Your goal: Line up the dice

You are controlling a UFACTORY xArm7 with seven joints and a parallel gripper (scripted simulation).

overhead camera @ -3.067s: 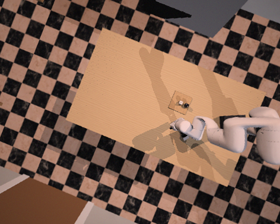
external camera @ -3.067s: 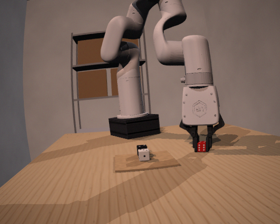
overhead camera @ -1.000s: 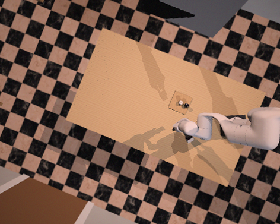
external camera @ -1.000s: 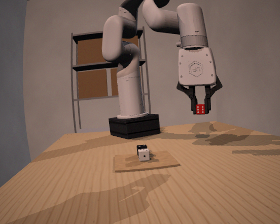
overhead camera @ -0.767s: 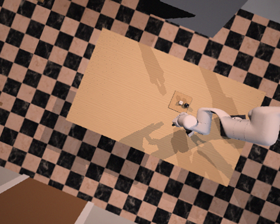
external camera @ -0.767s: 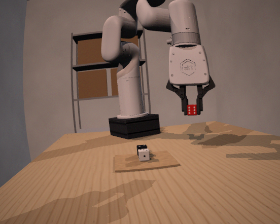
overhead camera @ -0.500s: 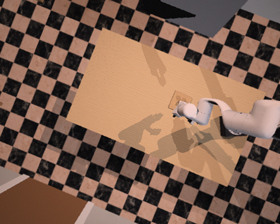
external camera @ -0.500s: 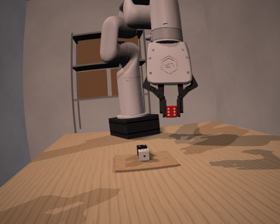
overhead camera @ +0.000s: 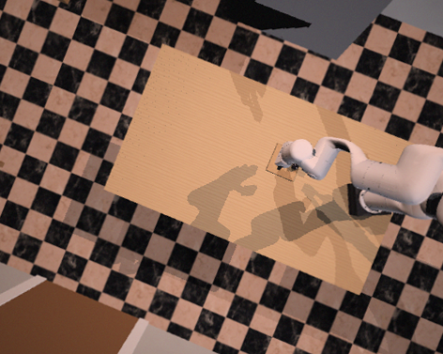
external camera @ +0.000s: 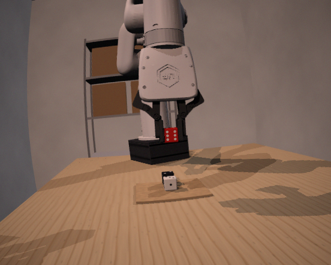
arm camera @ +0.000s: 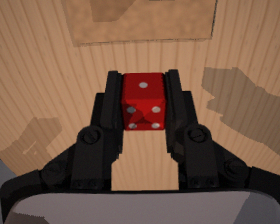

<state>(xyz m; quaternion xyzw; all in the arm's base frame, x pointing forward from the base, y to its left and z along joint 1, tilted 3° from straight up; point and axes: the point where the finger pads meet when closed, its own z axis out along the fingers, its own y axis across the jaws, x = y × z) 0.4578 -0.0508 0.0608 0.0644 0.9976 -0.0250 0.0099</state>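
The white die lies 11 cm below my hand and 5 cm behind it. The rest, counted from my hand: thin mat 12 cm below, 5 cm behind; red die 1 cm below; black die 11 cm below, 10 cm behind, 1 cm to the left.
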